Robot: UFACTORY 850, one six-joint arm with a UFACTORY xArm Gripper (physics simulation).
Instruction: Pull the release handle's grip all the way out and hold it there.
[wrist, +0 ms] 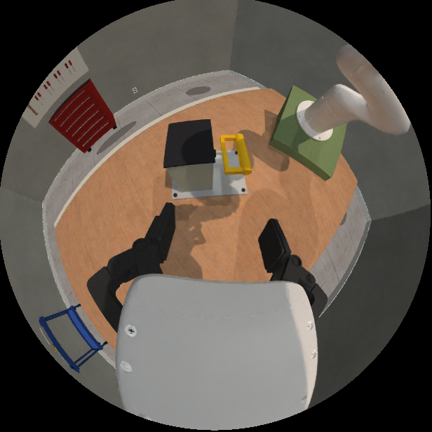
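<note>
The release handle is a yellow frame with a thick round grip [243, 154] on its right side, at the upper middle of the wrist view. It joins by a short dark rod to a box [192, 177] with a black top, and a small gap shows between the frame and the box. Both stand over a light metal base plate [210, 190] with dark bolts. My gripper [221, 222] is open, its two black fingers wide apart with nothing between them. It is above the table, nearer the camera than the handle and apart from it.
A green block [307, 152] carries the white robot arm base [315, 120] at the upper right, close to the handle's grip side. The wooden table [115, 200] has a pale back edge. A red cabinet [85, 117] and a blue frame cart [84, 327] stand on the floor at the left.
</note>
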